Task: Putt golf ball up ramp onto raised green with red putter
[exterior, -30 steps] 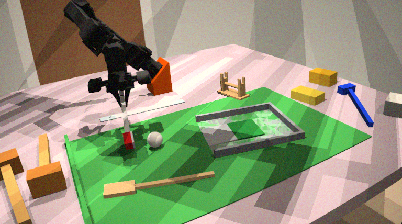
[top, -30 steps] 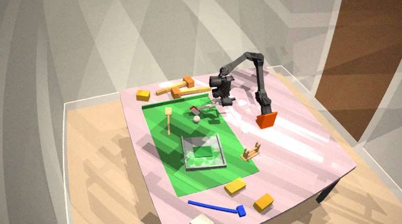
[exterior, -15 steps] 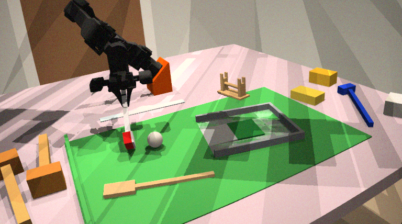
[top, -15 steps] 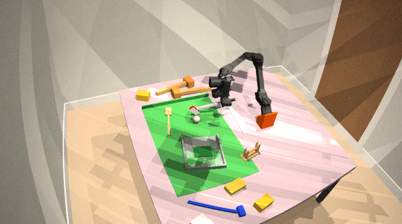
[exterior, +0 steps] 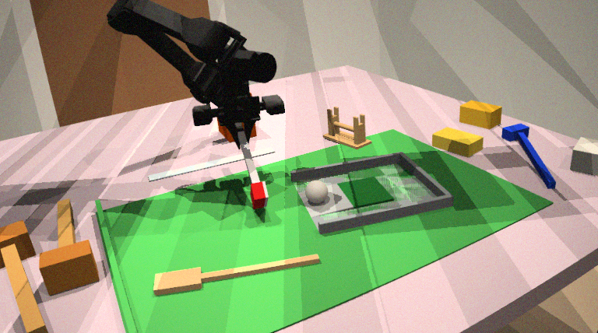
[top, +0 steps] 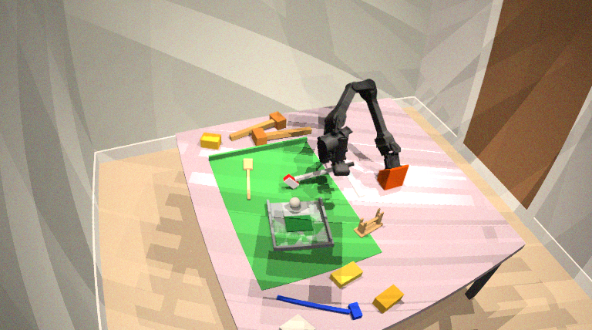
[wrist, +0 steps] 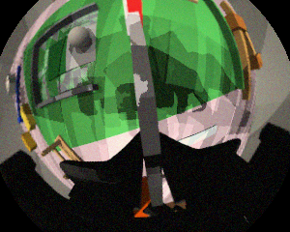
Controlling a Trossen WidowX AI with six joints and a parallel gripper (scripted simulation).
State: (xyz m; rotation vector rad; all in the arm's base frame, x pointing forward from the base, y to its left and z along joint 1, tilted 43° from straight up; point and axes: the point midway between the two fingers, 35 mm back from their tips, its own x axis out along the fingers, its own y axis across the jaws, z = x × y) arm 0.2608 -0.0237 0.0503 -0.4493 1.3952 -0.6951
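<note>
Now: gripper tip 7 cm short of the red putter, 1 cm to the left of it and 1 cm below it. From my gripper tip the other things lie so: white golf ball (20 cm ahead, 7 cm to the left, 4 cm below); blue hammer (57 cm to the left, 26 cm ahead, 5 cm below); wooden rack (27 cm to the left, 5 cm behind, 3 cm below).
</note>
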